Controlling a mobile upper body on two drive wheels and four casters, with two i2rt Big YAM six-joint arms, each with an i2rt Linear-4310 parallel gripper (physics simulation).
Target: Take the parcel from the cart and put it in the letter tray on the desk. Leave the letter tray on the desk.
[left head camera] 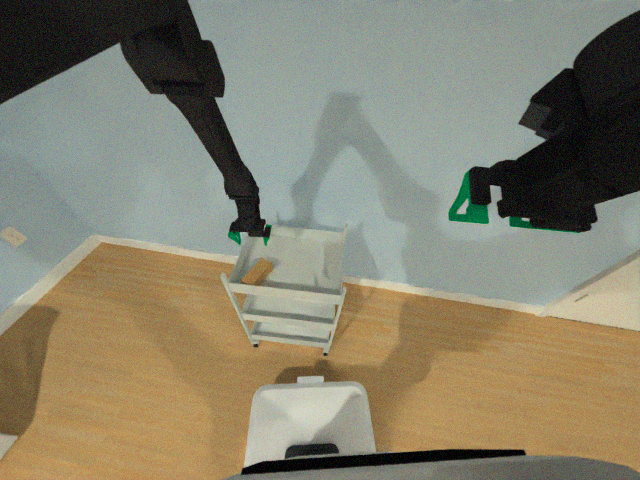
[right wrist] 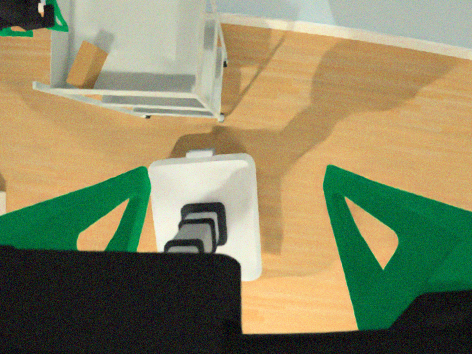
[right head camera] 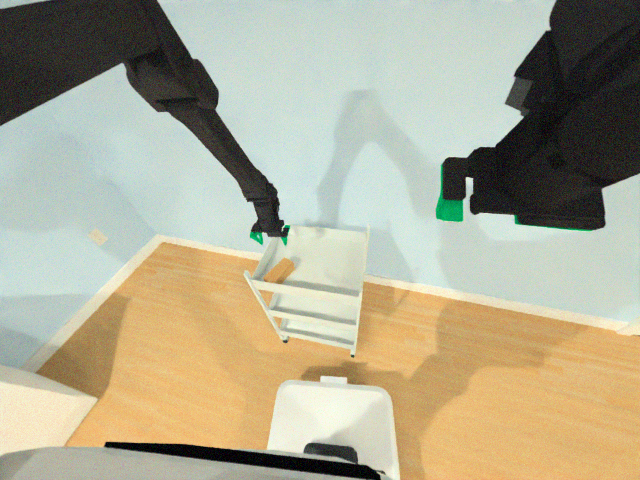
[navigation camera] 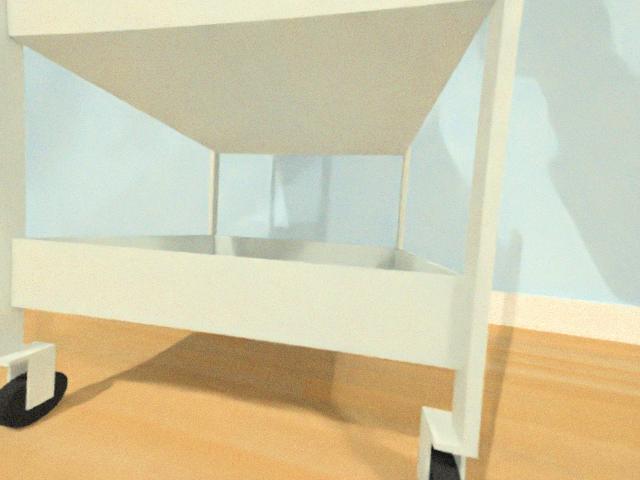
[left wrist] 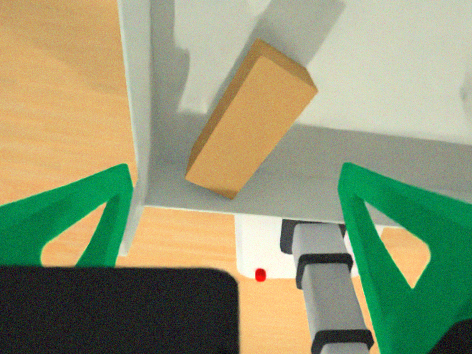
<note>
In view: my left gripper (left head camera: 253, 244), my right gripper (right head camera: 475, 216), a brown cardboard parcel (left wrist: 269, 91) and a white three-shelf cart (left head camera: 295, 304).
The brown cardboard parcel also shows in the right wrist view (right wrist: 90, 59). My left gripper shows as well in the left wrist view (left wrist: 235, 175). My right gripper also shows in the left head camera view (left head camera: 480, 219) and in the right wrist view (right wrist: 236, 175). The navigation camera view does not show the brown cardboard parcel: it is out of frame.
</note>
